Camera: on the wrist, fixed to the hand. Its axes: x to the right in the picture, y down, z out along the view.
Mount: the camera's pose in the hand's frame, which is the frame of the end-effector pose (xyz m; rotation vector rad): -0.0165 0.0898 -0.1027 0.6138 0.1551 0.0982
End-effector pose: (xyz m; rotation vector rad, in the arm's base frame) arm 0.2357 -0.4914 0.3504 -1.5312 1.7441 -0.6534
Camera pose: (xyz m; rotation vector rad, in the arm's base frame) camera 0.1002 -0.4685 0.3480 -0.9846 1.5154 -1.1523
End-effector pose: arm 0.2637 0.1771 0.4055 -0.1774 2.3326 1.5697
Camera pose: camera 0.2341 0.1163 0.5251 -0.0380 2.8562 0.8313
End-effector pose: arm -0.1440 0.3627 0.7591 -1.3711 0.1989 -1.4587
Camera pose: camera -0.1792 0.2852 0.6512 -0.7429 -0.0821 -1.3885
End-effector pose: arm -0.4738 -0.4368 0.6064 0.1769 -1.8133 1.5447
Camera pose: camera -0.4656 -0.3261 0.5254 0.2493 -1.2000 2.0868
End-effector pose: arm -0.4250 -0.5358 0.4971 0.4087 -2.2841 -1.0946
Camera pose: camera -0.3518 -0.5349 0.6134 0.5833 -2.4302 -0.2786
